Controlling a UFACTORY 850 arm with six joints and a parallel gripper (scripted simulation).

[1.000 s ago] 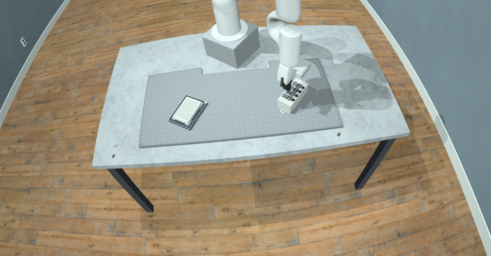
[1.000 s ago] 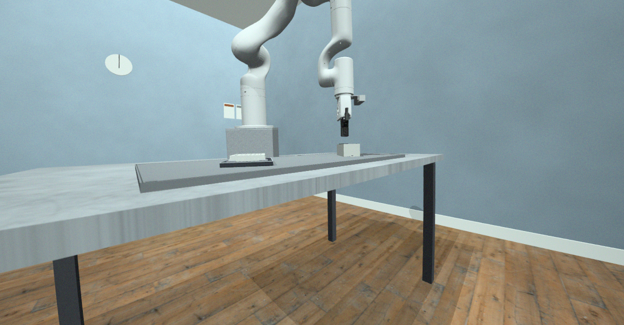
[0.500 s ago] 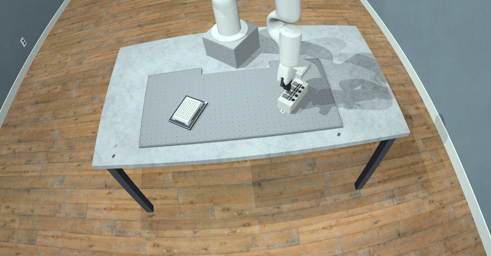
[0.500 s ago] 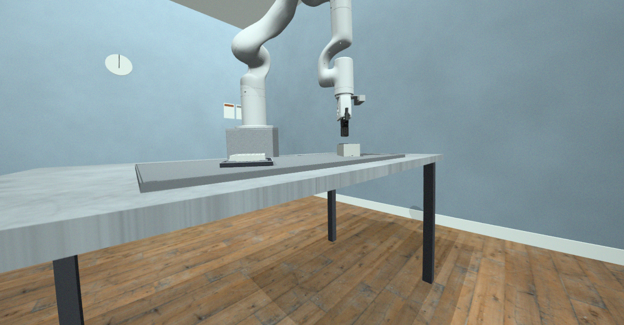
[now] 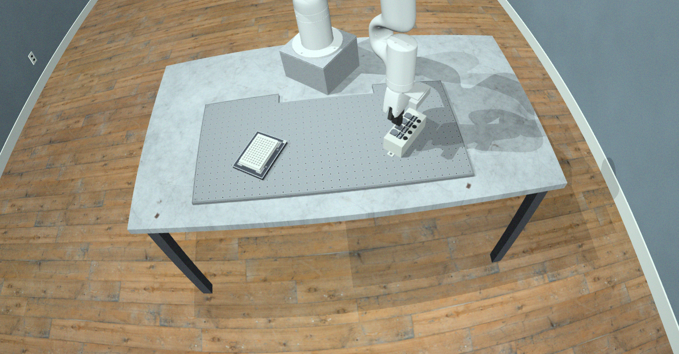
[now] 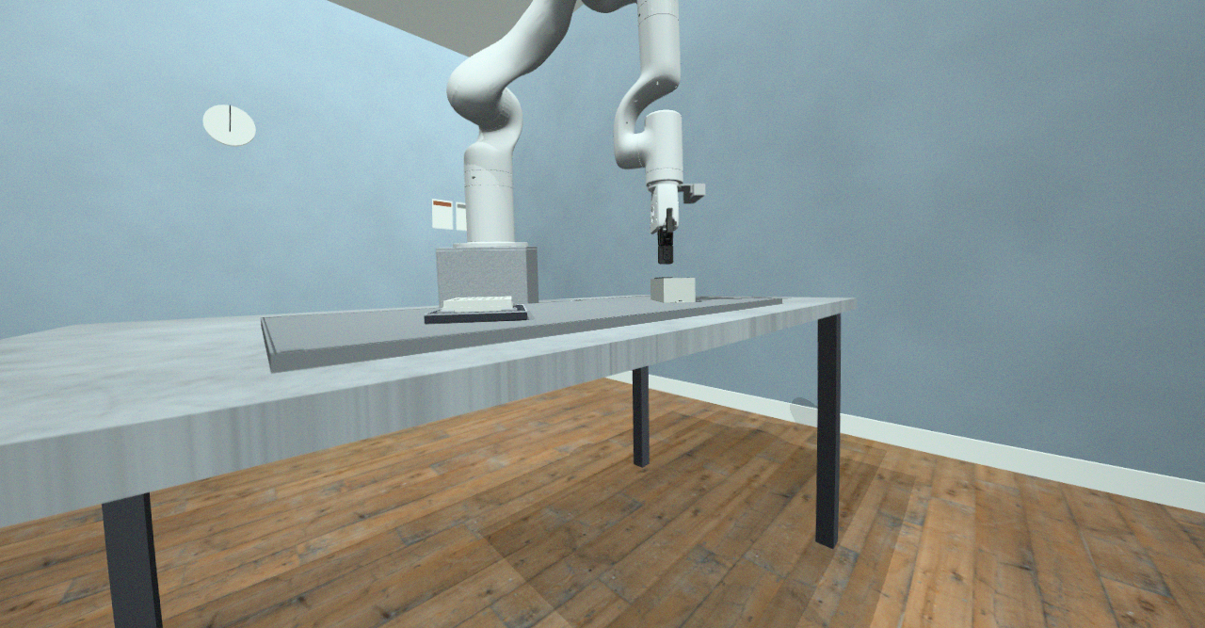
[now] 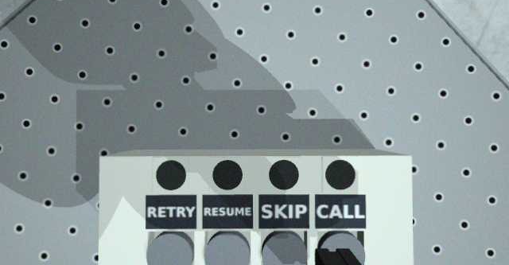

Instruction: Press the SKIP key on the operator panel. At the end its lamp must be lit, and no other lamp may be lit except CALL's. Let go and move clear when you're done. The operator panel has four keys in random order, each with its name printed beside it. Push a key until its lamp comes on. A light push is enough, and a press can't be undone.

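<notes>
The operator panel is 70 mm below my hand, 20 mm to the left of it and 20 mm behind it.
</notes>
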